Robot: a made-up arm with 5 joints.
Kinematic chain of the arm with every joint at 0, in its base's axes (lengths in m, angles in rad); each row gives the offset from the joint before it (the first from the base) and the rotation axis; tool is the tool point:
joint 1: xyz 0 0 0.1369 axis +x
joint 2: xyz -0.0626 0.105 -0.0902 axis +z
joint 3: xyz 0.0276 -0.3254 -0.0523 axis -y
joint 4: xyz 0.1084 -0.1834 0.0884 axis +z
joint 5: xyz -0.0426 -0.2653 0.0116 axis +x
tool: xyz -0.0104 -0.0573 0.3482
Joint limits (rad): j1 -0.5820..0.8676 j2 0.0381..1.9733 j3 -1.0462..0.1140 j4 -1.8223..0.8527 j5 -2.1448..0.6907
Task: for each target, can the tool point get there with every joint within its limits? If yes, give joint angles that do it. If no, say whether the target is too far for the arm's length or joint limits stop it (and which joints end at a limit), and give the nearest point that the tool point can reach.
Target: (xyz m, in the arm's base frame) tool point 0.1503 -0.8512 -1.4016
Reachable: no: too far | nearest point 0.3710 -0.5081 -0.6380 | short by 0.866 m
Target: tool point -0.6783 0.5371 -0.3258
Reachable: no: joint limits stop it (at a limit: joint 1, joint 2, joint 3, joint 4) | nearest point 0.1772 0.5639 -0.1653 | short by 0.871 m
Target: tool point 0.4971 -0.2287 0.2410
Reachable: yes | joints -0.2693 0.4326 -0.9165 0.0557 -0.8424
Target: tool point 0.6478 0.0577 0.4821
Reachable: yes | joints -0.2445 1.2879 -0.6758 -0.9455 0.3315
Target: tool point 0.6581 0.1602 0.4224
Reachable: yes | joints -0.3838 1.6091 -0.1932 -0.8434 0.1495
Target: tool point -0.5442 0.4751 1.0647
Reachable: no: joint limits stop it (at a limit: joint 1, joint 2, joint 5) | nearest point -0.2316 -0.0372 0.5654 | short by 0.781 m
